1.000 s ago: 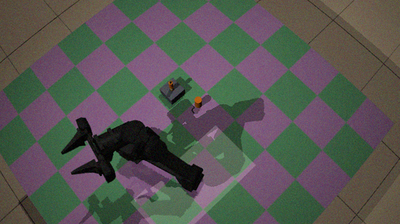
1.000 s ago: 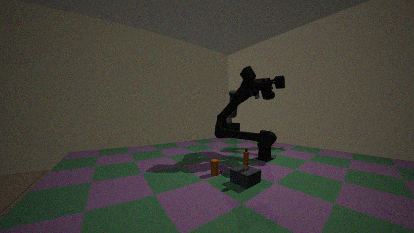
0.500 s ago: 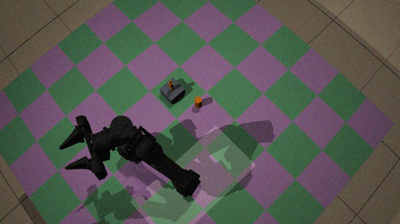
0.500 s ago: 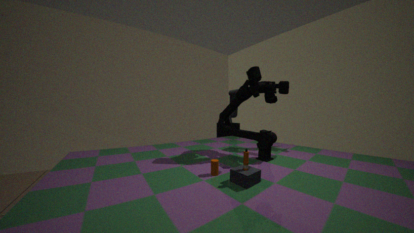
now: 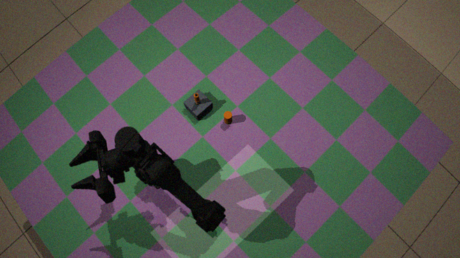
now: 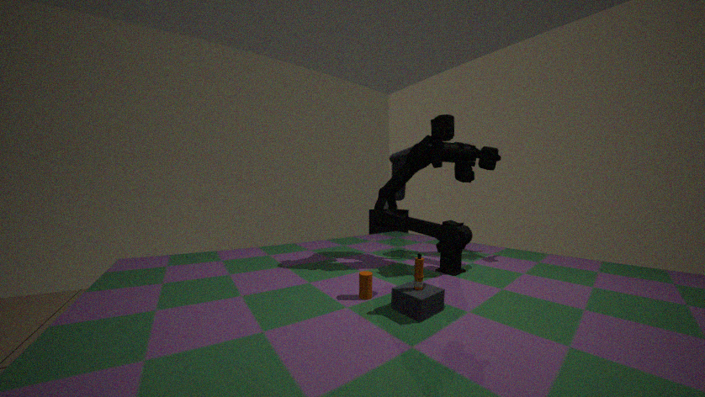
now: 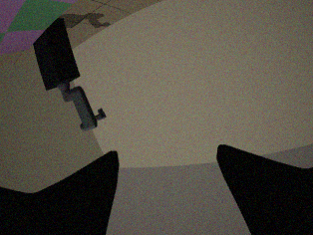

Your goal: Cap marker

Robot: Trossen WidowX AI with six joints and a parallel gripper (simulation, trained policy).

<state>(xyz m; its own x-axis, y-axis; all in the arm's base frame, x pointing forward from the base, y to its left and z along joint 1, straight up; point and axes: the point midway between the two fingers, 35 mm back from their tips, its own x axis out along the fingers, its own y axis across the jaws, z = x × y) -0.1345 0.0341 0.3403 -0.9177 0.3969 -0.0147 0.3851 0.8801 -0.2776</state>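
Now: gripper tip 43 cm short of the orange marker, 26 cm above it and 4 cm to the right of it. Round my gripper tip: dark grey holder block 43 cm ahead, 32 cm below, 4 cm to the left; then orange cap 47 cm ahead, 31 cm below, 6 cm to the right.
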